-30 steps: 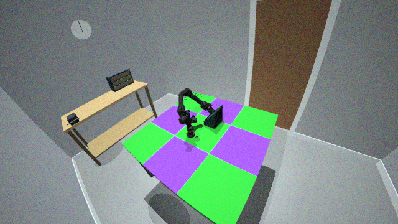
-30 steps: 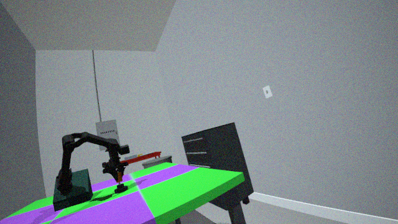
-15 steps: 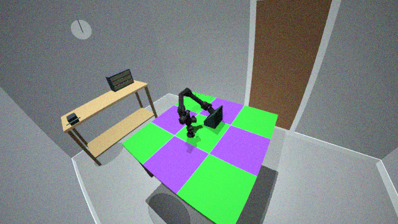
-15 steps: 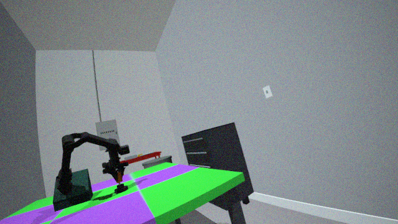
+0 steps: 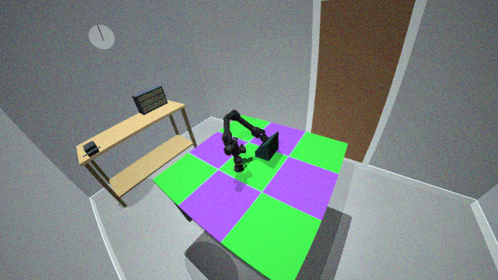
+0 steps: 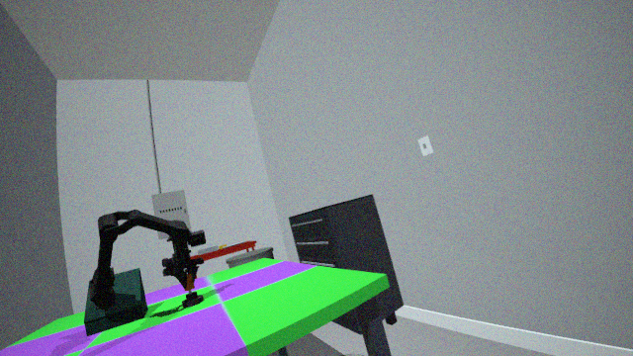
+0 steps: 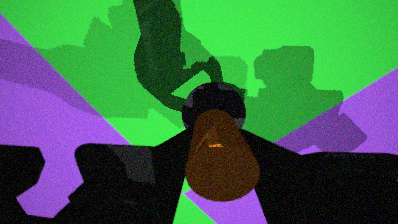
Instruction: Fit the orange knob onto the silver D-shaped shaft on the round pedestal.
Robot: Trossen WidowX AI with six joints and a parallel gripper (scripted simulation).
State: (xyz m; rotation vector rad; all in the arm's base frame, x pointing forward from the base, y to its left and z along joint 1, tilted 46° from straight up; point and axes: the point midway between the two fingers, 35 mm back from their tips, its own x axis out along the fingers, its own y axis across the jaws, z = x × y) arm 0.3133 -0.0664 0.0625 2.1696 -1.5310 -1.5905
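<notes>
The orange knob is 30 mm above my gripper tip. The rest, counted from my gripper tip: pedestal 40 mm below.
</notes>
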